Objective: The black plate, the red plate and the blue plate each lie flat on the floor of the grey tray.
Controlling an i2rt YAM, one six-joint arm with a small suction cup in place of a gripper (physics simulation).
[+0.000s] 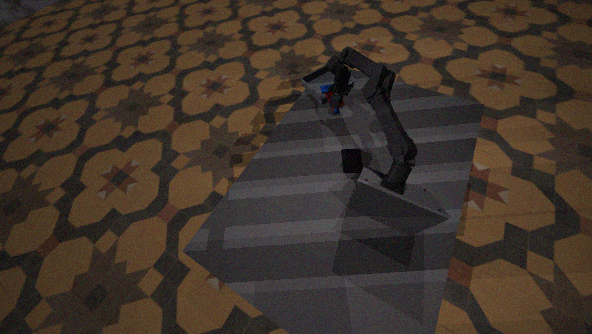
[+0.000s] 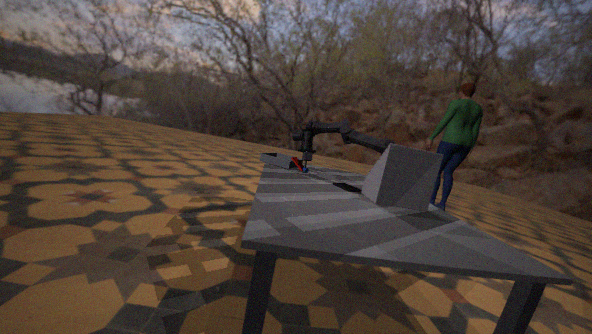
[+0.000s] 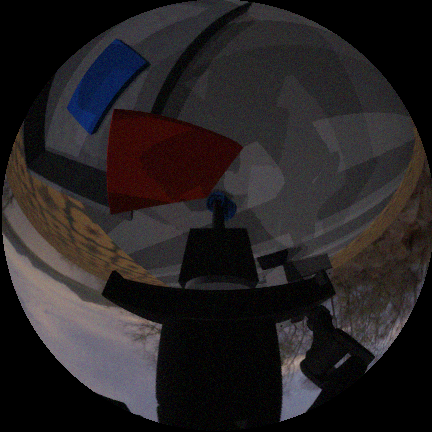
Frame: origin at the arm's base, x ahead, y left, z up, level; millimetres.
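Seen in the pictures: hand at its tool point: (image 1: 336, 113) (image 3: 217, 194); arm's base at its link origin: (image 1: 393, 184) (image 2: 398, 165).
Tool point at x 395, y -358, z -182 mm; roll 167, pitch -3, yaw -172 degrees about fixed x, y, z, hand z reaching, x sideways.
Observation:
Pixels of each thing's middle, then the offset from my tool point to it. Level surfaces: height alone.
- red plate at the middle of its body: (image 3: 177, 169) (image 1: 334, 98) (image 2: 298, 163) dz +41, dx +42, dy -57 mm
- grey tray at the middle of its body: (image 1: 327, 82) (image 2: 282, 160) dz +31, dx +149, dy -164 mm
- blue plate at the middle of its body: (image 3: 98, 84) (image 1: 328, 88) dz +14, dx +127, dy -142 mm
- black plate at the middle of its body: (image 3: 272, 260) (image 1: 352, 160) (image 2: 346, 187) dz +11, dx -210, dy +239 mm
- grey table at its surface level: dz +6 mm
The red plate (image 1: 328, 97) (image 2: 296, 163) (image 3: 160, 160) leans tilted against the near wall of the grey tray (image 1: 311, 89) (image 2: 276, 159) (image 3: 60, 171) at the far end of the table. The blue plate (image 1: 326, 87) (image 3: 104, 84) lies inside the tray. The black plate (image 1: 351, 160) (image 2: 347, 187) lies flat on the table near the arm's base. My suction cup (image 1: 336, 111) (image 2: 304, 169) (image 3: 220, 203) is low at the red plate's lower edge, beside it, and holds nothing.
The arm stands on a grey wedge-shaped block (image 1: 397, 203) (image 2: 401, 174) on the grey table (image 1: 289, 207) (image 2: 331, 224). A person in a green top (image 2: 458, 124) stands behind the table. A patterned tile floor surrounds the table.

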